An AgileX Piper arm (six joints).
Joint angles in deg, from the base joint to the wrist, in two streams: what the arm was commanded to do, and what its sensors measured. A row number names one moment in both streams.
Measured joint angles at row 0: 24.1, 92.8, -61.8, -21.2, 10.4, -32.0
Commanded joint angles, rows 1 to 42: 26.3, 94.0, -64.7, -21.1, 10.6, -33.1; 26.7, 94.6, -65.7, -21.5, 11.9, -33.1; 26.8, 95.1, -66.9, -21.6, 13.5, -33.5; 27.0, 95.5, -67.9, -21.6, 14.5, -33.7; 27.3, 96.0, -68.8, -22.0, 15.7, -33.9; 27.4, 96.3, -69.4, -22.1, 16.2, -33.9; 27.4, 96.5, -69.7, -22.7, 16.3, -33.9; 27.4, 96.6, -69.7, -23.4, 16.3, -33.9; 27.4, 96.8, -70.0, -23.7, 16.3, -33.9; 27.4, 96.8, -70.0, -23.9, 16.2, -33.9; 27.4, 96.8, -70.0, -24.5, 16.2, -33.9; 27.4, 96.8, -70.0, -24.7, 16.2, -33.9; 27.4, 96.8, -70.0, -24.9, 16.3, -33.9; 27.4, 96.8, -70.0, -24.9, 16.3, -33.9; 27.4, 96.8, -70.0, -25.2, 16.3, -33.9; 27.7, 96.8, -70.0, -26.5, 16.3, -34.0; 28.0, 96.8, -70.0, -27.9, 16.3, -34.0; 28.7, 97.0, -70.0, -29.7, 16.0, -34.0; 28.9, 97.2, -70.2, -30.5, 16.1, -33.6; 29.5, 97.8, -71.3, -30.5, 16.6, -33.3; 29.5, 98.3, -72.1, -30.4, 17.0, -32.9; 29.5, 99.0, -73.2, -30.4, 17.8, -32.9; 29.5, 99.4, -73.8, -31.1, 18.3, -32.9; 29.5, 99.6, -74.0, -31.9, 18.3, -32.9; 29.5, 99.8, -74.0, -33.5, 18.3, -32.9; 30.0, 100.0, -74.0, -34.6, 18.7, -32.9; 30.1, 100.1, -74.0, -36.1, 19.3, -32.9; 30.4, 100.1, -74.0, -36.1, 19.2, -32.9; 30.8, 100.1, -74.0, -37.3, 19.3, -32.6; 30.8, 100.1, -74.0, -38.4, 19.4, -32.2; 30.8, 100.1, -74.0, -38.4, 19.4, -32.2; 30.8, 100.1, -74.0, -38.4, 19.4, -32.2; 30.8, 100.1, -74.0, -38.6, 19.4, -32.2; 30.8, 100.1, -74.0, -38.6, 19.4, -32.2; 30.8, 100.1, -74.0, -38.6, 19.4, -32.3; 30.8, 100.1, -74.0, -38.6, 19.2, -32.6; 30.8, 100.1, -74.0, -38.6, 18.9, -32.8; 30.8, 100.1, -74.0, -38.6, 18.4, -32.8; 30.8, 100.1, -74.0, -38.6, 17.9, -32.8; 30.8, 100.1, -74.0, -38.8, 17.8, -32.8; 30.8, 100.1, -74.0, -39.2, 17.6, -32.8; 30.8, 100.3, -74.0, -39.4, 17.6, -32.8
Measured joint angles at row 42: 30.6, 100.5, -73.3, -38.1, 19.8, -32.8
